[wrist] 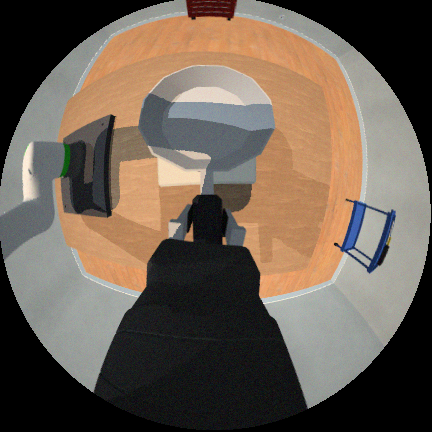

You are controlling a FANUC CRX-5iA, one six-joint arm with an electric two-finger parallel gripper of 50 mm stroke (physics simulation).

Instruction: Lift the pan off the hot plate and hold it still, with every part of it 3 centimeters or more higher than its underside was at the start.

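Pixels of known places: gripper, fingertip midpoint: point(207, 214); arm's base, origin of the base link: point(74, 159).
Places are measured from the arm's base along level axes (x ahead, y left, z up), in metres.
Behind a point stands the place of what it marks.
The pan point(210, 135) @(x 0.548, y -0.074, z 0.139 m) is light grey, with its bowl in the upper middle of the wrist view, open side up and looking level. Its black handle point(207, 210) @(x 0.542, y -0.177, z 0.198 m) reaches down toward my gripper point(207, 214) @(x 0.541, y -0.184, z 0.187 m). My gripper is shut on the handle, with one finger on each side of it. The hot plate point(175, 175) @(x 0.466, y -0.134, z 0.036 m), a pale square block, lies below the pan and is largely hidden by the bowl. The pan hangs above it, apart from it. The exact height of the gap cannot be read from this view.
A wooden table point(307, 115) @(x 0.900, y 0.110, z -0.026 m) lies below. At the left stands a dark panel point(100, 175) @(x 0.184, y -0.099, z 0.000 m), beside a white and grey arm part point(40, 160) @(x 0.064, y -0.015, z 0.192 m) with a green ring. A blue cart point(354, 225) stands beyond the right edge, and a dark red object point(211, 7) beyond the far edge.
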